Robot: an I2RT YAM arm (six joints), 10 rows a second.
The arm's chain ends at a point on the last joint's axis. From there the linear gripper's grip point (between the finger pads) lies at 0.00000 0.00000 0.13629 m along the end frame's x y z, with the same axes.
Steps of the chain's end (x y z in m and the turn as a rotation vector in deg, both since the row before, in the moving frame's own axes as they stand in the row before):
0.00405, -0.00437, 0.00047, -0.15, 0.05, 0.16
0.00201, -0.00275, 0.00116, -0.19, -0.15, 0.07
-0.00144, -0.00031, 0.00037, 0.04, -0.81, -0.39
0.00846, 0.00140, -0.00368, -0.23, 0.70, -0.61
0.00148, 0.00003, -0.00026, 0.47, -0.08, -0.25
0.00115, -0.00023, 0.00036, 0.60, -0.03, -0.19
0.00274, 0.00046, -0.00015, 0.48, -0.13, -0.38
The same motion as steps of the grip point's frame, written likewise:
0.00417, -0.00401, 0.00047, -0.15, 0.05, 0.16
0.00165, -0.00230, 0.00116, -0.19, -0.15, 0.07
-0.00337, -0.00040, 0.00036, 0.04, -0.81, -0.39
0.01013, 0.00194, -0.00369, -0.23, 0.70, -0.61
0.00129, -0.00109, -0.00026, 0.47, -0.08, -0.25
0.00108, -0.00166, 0.00035, 0.60, -0.03, -0.19
0.00243, -0.00068, -0.00016, 0.48, -0.13, -0.38

